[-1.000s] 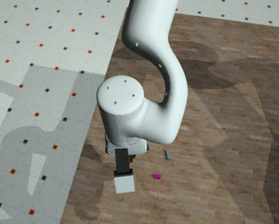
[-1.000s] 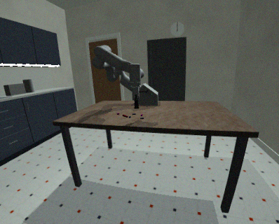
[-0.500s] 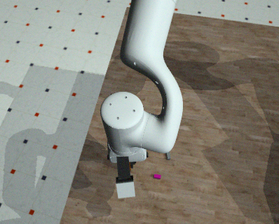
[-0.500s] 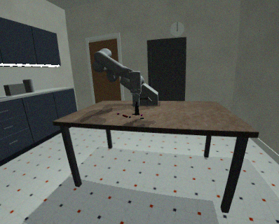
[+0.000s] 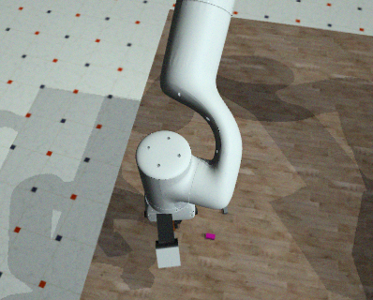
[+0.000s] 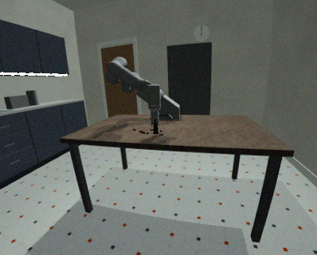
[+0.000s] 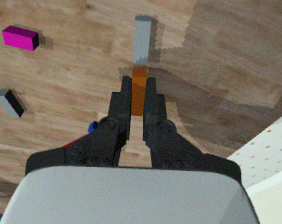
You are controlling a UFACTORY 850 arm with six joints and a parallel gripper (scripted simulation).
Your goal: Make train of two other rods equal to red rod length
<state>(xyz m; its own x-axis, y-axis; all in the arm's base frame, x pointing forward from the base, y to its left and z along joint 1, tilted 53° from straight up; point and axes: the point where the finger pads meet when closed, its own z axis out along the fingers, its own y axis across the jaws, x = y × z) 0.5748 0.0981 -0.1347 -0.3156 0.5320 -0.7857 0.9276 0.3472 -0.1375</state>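
My gripper is now 2 cm above the orange rod. Round my hand: blue rod 7 cm to the right, 3 cm below, 2 cm behind; red rod 13 cm to the right, 4 cm behind, 3 cm below; grey rod 4 cm to the left, 3 cm below, 1 cm behind.
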